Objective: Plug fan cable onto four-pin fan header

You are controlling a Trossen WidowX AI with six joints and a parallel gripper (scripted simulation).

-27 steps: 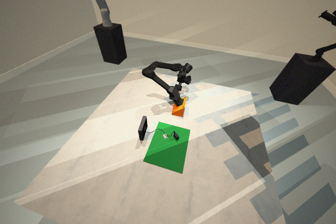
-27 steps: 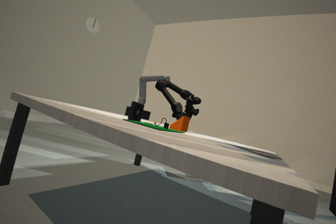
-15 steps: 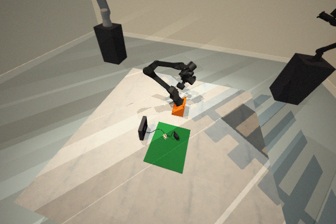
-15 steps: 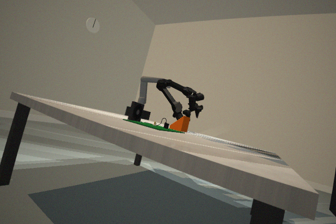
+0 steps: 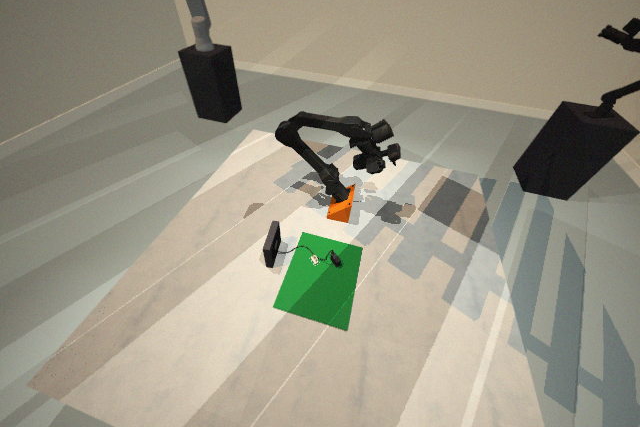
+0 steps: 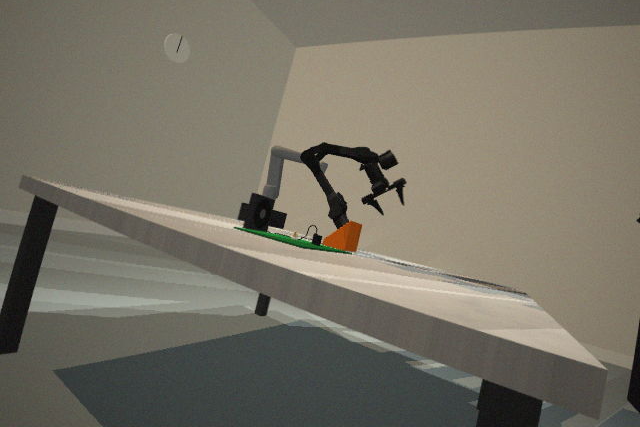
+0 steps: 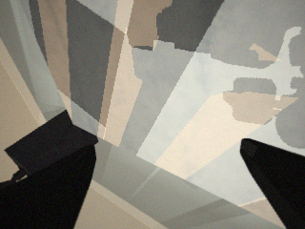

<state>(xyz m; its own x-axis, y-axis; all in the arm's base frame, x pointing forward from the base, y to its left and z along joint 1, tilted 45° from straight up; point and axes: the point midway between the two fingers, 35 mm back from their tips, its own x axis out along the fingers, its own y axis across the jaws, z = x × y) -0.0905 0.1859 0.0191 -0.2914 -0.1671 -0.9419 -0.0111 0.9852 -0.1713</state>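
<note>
The black fan cable plug is 37 cm ahead of my gripper tip, 10 cm to the right of it and 18 cm below it. From my gripper tip the other things lie so: green board: 43 cm ahead, 13 cm to the right, 21 cm below; then black fan: 40 cm ahead, 32 cm to the right, 14 cm below; then four-pin header: 38 cm ahead, 17 cm to the right, 20 cm below.
</note>
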